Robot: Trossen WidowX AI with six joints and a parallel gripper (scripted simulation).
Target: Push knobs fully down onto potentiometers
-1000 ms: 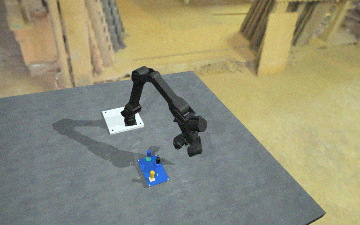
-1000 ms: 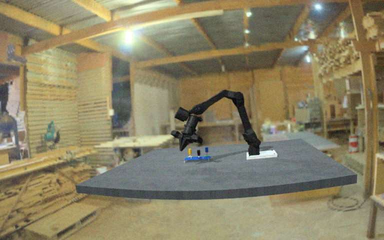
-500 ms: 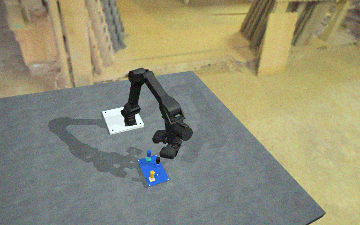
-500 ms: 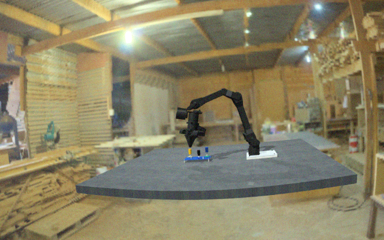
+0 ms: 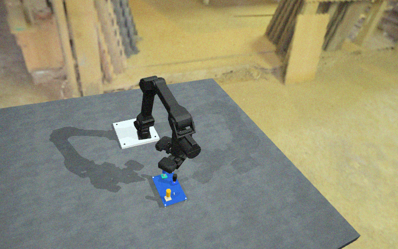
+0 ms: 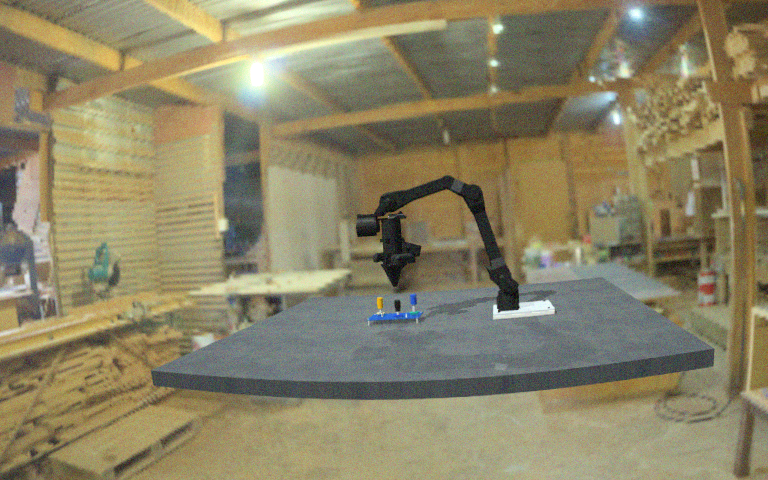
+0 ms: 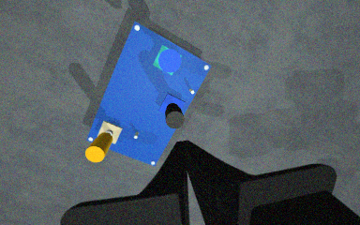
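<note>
Right now my gripper tip is 60 mm above the black knob. The rest, counted from my gripper tip: orange knob (70 mm ahead, 60 mm below, 50 mm to the right).
</note>
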